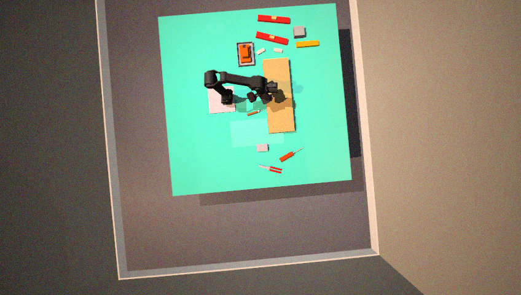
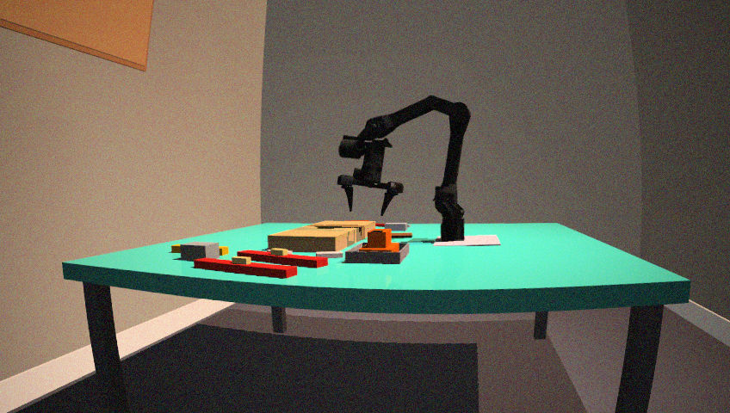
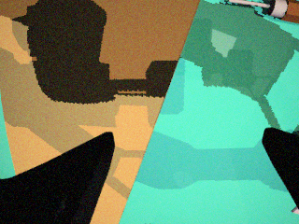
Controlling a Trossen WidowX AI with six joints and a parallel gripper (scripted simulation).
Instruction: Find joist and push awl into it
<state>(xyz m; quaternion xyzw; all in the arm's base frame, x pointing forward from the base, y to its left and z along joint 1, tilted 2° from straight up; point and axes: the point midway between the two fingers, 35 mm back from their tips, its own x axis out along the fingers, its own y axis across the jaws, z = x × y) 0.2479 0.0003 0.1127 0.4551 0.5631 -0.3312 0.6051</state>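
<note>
My gripper tip is now 50 mm past the awl, 100 mm to the left of it and 70 mm above it. The rest, counted from my gripper tip: orange stud finder 110 mm behind, 330 mm to the left, 30 mm below; then grey tray 100 mm behind, 320 mm to the left, 70 mm below; then red screwdriver 200 mm ahead, 410 mm to the right, 70 mm below.
</note>
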